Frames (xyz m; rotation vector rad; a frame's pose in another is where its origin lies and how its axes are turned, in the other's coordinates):
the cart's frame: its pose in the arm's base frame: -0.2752 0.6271 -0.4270 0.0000 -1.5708 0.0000
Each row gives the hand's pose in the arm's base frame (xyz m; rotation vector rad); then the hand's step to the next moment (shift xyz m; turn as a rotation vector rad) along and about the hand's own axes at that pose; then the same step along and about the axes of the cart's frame.
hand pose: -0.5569 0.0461 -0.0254 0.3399 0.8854 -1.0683
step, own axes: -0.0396 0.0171 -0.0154 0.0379 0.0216 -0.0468
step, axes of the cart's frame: 0.0180 0.0421 -0.0002 -0.0616 0.0166 -0.0044
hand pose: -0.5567 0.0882 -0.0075 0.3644 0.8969 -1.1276
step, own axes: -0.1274 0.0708 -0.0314 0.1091 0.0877 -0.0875
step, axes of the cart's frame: 0.0667 0.1295 -0.0318 -0.1530 0.0270 -0.0557
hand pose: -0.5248 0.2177 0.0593 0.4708 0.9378 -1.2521
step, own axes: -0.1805 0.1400 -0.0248 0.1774 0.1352 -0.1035
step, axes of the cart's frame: 0.1067 0.1653 -0.1187 -0.2257 0.0125 -0.0967
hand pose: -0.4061 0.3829 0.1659 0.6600 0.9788 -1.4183
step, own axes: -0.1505 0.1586 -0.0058 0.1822 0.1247 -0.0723
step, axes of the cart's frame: 0.0991 0.0938 -0.1710 -0.2131 -0.0177 -0.0909
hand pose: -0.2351 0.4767 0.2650 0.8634 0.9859 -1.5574
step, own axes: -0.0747 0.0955 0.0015 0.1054 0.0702 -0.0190
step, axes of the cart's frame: 0.0530 0.0172 -0.1077 -0.1138 -0.0309 -0.0498
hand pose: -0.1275 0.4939 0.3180 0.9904 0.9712 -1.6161
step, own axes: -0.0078 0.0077 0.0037 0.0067 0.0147 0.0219
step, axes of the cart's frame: 0.0075 -0.0026 -0.0084 -0.0005 -0.0255 -0.0095
